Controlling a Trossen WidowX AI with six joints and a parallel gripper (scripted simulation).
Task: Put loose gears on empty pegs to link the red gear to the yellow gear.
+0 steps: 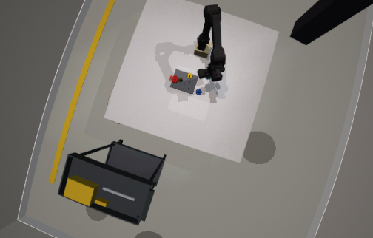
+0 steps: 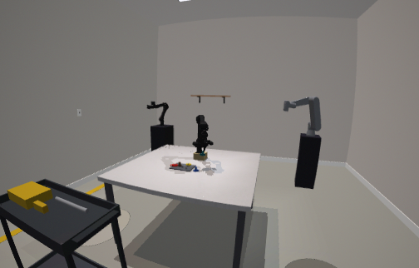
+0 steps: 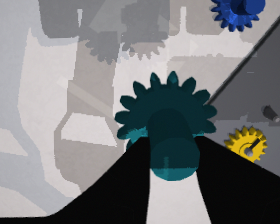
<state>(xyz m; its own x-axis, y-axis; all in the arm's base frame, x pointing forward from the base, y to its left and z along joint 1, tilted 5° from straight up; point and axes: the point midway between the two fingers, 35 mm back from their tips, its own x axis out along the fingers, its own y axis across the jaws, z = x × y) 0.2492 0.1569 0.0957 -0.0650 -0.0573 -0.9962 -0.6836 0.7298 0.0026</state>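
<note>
My gripper tip is 21 cm to the left of the brown gear, 13 cm above it and 8 cm short of it. Also, from my gripper tip: yellow gear (15 cm to the right, 14 cm below, 1 cm ahead); then blue gear (14 cm below, 11 cm ahead, 2 cm to the right); then teal gear (1 cm below).
</note>
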